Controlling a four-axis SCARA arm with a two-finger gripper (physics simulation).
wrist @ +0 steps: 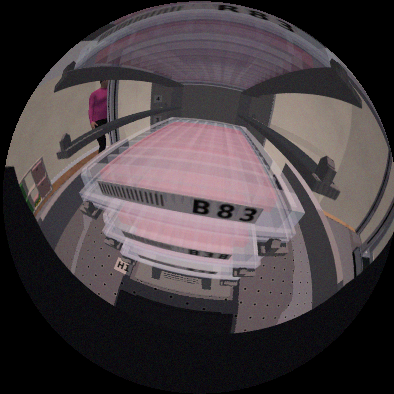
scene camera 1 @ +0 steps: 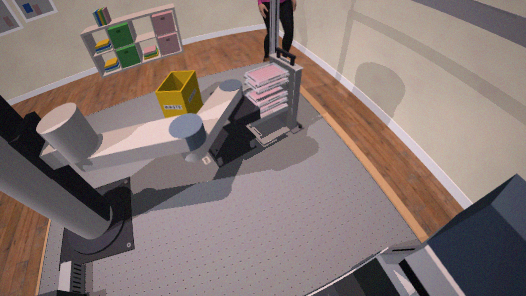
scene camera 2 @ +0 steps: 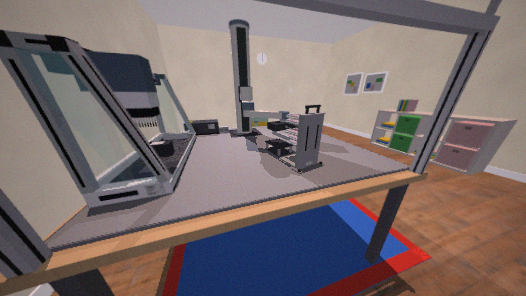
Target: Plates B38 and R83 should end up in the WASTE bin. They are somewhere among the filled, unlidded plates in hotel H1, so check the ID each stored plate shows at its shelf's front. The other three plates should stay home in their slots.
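Frame: origin at the arm's base, x ahead, y left, z up, level; millimetres.
Where they show: gripper, between the fingertips: (wrist: pixel 203 152); arm's base, origin of its link: (scene camera 1: pixel 98 221) (scene camera 2: pixel 244 133).
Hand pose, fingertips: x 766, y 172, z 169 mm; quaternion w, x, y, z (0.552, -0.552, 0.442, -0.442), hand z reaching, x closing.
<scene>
Things, the pixels of their top centre, and the offset from my fingertips. "pt": a spot on its surface instead.
- plate B83, centre of its top: (wrist: pixel 199 130) (scene camera 1: pixel 267 91) dx -24, dy -3, dz +26 mm
- Plate R83, centre of its top: (wrist: pixel 208 56) (scene camera 1: pixel 266 78) dx -24, dy -3, dz +82 mm
- Plate B38, centre of its top: (wrist: pixel 195 166) (scene camera 1: pixel 267 98) dx -24, dy -3, dz -3 mm
- yellow WASTE bin, centre of its top: (scene camera 1: pixel 175 80) dx -331, dy +221, dz +44 mm
- handle, a spot on its surface: (scene camera 1: pixel 287 56) pt dx +51, dy -5, dz +155 mm
My gripper (wrist: pixel 203 152) is open at the front of hotel H1 (scene camera 1: pixel 295 95) (scene camera 2: pixel 311 140). Its fingers stand on either side of the stack, around the level of plate B83 (wrist: pixel 185 155), without gripping it. Plate R83 (wrist: pixel 210 45) sits above, beyond an unoccupied pair of ledges, its label cut by the top of the wrist view. Plate B38 (wrist: pixel 185 244) lies directly below B83. Another plate lies under B38, its ID unreadable. In scene camera 1 the stack shows pink plates in an upper and a lower group. The yellow WASTE bin (scene camera 1: pixel 181 98) stands left of the hotel, behind the forearm.
A low dark stand (scene camera 1: pixel 234 142) (scene camera 2: pixel 280 146) is in front of the hotel, below the gripper. The hotel's back post and handle (scene camera 1: pixel 286 56) rise behind the plates. A glass-sided machine (scene camera 2: pixel 125 120) stands at the other end of the table. A person (wrist: pixel 98 105) stands beyond the table.
</scene>
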